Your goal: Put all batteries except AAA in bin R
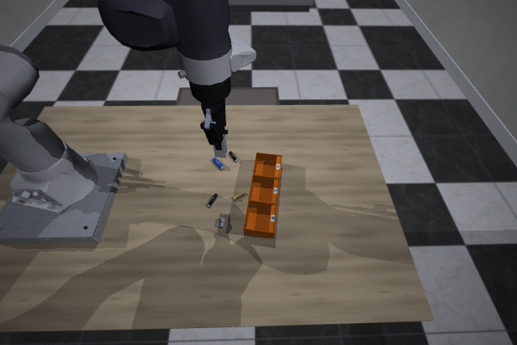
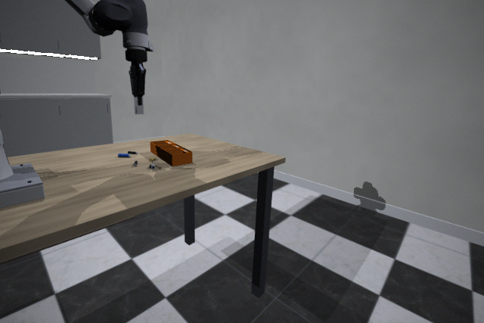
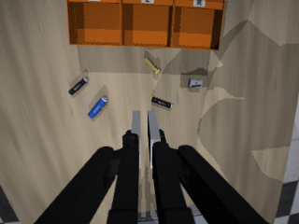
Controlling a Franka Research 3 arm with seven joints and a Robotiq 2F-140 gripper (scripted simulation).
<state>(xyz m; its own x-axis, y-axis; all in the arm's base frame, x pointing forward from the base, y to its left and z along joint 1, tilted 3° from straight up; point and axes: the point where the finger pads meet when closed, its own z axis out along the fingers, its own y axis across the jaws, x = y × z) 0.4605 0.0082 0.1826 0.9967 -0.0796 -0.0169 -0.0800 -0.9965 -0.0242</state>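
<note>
Right now the orange three-compartment bin row is 200 mm below my hand, 110 mm ahead of it and 20 mm to the right of it. Round my hand: thin black battery (210 mm below, 40 mm to the right, 40 mm behind); blue battery (210 mm below, 90 mm to the left, 40 mm behind); yellow screw (210 mm below, 30 mm to the right, 30 mm ahead).
</note>
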